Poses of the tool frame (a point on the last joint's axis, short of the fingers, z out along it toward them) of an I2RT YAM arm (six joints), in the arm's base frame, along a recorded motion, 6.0 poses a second.
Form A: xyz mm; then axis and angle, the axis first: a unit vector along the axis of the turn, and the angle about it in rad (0 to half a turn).
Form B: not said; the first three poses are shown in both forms.
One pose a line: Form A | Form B
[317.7 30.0 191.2 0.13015 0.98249 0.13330 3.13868] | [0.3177 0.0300 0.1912 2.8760 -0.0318 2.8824]
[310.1 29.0 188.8 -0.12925 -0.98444 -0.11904 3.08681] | [0.3101 0.0290 0.1888 2.9116 -0.0848 2.8903]
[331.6 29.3 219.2 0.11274 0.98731 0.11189 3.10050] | [0.3316 0.0293 0.2192 2.9141 0.0153 2.9124]
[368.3 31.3 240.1 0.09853 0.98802 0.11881 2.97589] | [0.3683 0.0313 0.2401 2.8870 0.1402 2.9248]
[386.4 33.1 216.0 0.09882 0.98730 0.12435 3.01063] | [0.3864 0.0331 0.2160 2.8798 0.1047 2.9283]
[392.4 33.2 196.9 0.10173 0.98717 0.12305 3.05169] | [0.3924 0.0332 0.1969 2.8867 0.0637 2.9281]
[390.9 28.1 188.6 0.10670 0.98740 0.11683 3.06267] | [0.3909 0.0281 0.1886 2.9001 0.0530 2.9199]
